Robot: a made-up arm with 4 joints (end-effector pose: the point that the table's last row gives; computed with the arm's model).
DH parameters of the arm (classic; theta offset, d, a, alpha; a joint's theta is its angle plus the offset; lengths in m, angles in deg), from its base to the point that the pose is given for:
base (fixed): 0 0.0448 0 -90
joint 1: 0 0.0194 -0.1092 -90
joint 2: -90 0.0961 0.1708 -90
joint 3: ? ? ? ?
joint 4: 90 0.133 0.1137 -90
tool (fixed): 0 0.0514 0 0
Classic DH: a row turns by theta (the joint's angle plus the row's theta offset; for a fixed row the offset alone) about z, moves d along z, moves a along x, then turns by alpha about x.
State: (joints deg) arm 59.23 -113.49 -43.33 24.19
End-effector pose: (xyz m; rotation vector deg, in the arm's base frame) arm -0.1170 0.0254 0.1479 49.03 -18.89 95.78
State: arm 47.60 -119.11 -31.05 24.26
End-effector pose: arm -0.1537 0.0249 0.0975 51.76 -17.44 103.12
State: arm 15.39 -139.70 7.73 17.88
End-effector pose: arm -0.2064 0.0026 -0.0872 43.20 8.30 132.53
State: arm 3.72 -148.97 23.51 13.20
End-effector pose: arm -0.1960 -0.0293 -0.1622 29.64 26.77 142.31
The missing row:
joint 3: -90 -0.0615 0.1525 90
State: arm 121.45 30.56 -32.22 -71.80
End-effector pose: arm -0.1321 -0.0543 0.2735 56.56 -147.72 19.01
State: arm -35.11 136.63 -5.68 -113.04
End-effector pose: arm 0.1581 0.0517 -0.2826 137.87 41.62 -42.30
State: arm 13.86 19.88 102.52 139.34
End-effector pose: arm -0.2158 0.3766 -0.1085 11.93 -99.64 -126.25
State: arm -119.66 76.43 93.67 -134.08
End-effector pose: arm 0.0341 0.2255 0.4125 -0.71 -50.71 95.02
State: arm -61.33 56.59 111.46 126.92
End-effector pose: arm 0.1881 0.3303 0.0009 -66.89 66.78 88.56
